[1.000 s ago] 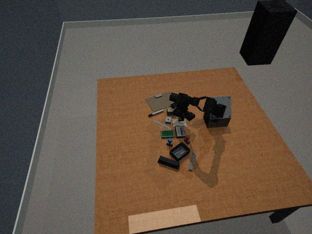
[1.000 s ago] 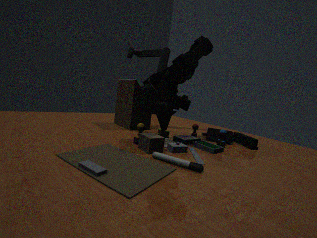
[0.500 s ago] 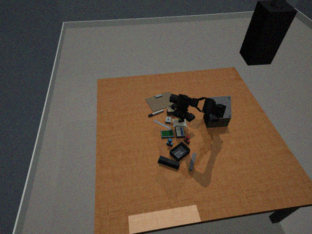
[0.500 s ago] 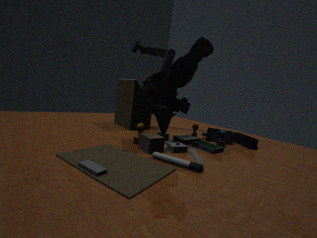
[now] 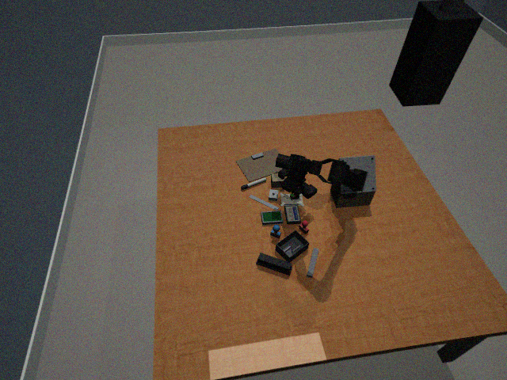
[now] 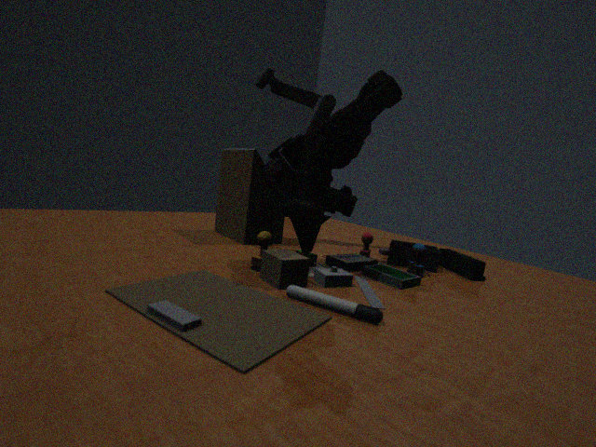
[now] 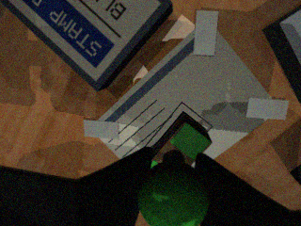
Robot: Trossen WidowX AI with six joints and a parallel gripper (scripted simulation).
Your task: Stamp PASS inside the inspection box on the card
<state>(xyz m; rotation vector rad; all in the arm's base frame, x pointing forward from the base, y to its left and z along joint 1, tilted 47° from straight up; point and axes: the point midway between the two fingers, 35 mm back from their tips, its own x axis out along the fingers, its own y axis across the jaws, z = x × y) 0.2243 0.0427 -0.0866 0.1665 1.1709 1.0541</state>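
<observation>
My gripper tip is now right at the green stamp. Also, from my gripper tip: green ink pad 120 mm ahead, 100 mm to the left, 20 mm below; card 10 mm ahead, 10 mm to the left, 30 mm below; yellow stamp 10 mm behind, 90 mm to the right, 10 mm below.
</observation>
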